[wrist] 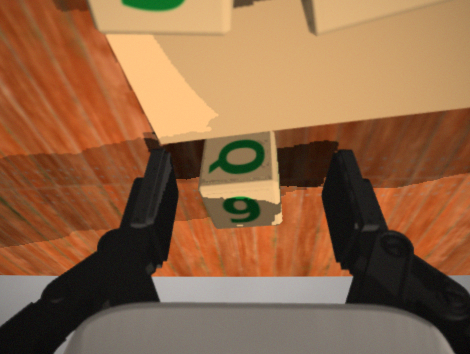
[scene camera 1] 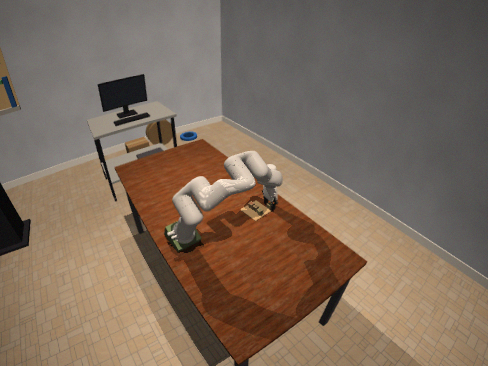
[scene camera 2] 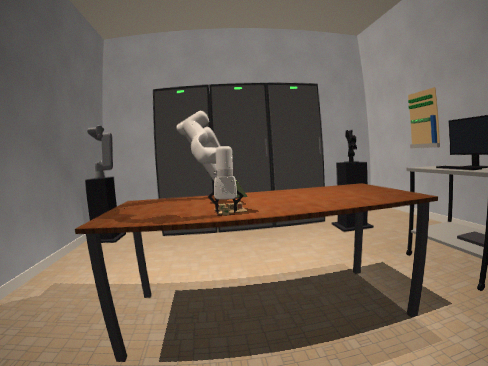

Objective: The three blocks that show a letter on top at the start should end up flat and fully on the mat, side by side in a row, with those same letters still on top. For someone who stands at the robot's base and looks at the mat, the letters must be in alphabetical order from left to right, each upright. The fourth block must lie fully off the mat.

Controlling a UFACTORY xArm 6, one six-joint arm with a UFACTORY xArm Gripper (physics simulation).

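Places are measured from the arm's base along level axes (x down, y back, z left), in metres.
Pixels of known places: gripper, between the fingertips: (wrist: 250, 171) (scene camera 1: 269, 206) (scene camera 2: 226, 213); arm's base, origin of its link: (scene camera 1: 183, 232).
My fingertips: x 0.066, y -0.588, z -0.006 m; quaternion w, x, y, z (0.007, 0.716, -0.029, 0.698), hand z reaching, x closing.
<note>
Ahead of a thing's pixels: the offset from my fingertips to its top centre. "spot": to the spot under its first point. Level surfaces: height alone.
A cream block @(dx -0.024, dy +0.004, dz -0.003 m) (wrist: 239, 182) stands on the table just off the mat's outer edge. A green 9 shows on its upper face, and a green Q on the side facing the mat. My gripper (scene camera 1: 270, 206) (scene camera 2: 226, 212) (wrist: 250, 171) is open and low over the table, its two black fingers on either side of that block with a gap at each side. The tan mat @(dx +0.002, dy +0.095, dz +0.020 m) (scene camera 1: 248, 212) (wrist: 320, 75) holds three small blocks in a row. Parts of two show in the wrist view: one with a green mark @(spot: dx -0.028, dy +0.080, dz -0.018 m) (wrist: 162, 20) and one at the top right (wrist: 370, 10); their letters are not readable.
The brown wooden table @(dx +0.006 m) (scene camera 1: 245, 280) (scene camera 2: 325, 197) carries the robot's green base (scene camera 1: 175, 242). The table's far edge lies close behind the gripper. A desk (scene camera 1: 100, 125) with a monitor (scene camera 1: 123, 92) stands beside the table. Dark cabinets (scene camera 2: 295, 140) stand behind.
</note>
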